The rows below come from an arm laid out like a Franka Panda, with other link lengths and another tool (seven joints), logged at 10 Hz.
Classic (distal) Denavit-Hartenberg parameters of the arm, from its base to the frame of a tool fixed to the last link. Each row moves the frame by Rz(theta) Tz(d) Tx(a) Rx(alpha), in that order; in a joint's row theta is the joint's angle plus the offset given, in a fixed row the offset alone. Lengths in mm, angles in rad.
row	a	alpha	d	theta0
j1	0	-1.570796	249.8	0
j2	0	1.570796	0	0
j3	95.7	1.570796	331.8	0
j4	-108.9	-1.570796	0	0
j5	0	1.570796	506.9	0
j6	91.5	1.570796	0	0
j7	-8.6	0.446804	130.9	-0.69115
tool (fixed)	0	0	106.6	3.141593
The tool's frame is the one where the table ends.
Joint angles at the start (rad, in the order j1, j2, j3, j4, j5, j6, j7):
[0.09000, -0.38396, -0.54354, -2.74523, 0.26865, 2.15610, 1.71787]
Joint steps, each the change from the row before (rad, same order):
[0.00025, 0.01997, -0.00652, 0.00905, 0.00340, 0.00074, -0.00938]
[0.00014, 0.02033, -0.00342, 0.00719, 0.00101, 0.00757, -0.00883]
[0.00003, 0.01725, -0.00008, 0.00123, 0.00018, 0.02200, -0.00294]
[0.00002, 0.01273, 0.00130, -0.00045, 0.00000, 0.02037, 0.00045]
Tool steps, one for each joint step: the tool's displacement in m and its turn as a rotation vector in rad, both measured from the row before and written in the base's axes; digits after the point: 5 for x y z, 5 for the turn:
[0.00012, -0.00498, -0.00480, -0.00079, 0.00665, -0.00199]
[0.00053, -0.00468, -0.00558, -0.00679, 0.00411, 0.00008]
[0.00133, -0.00430, -0.00636, -0.01444, -0.00163, -0.00520]
[0.00120, -0.00306, -0.00511, -0.01322, -0.00194, -0.00576]

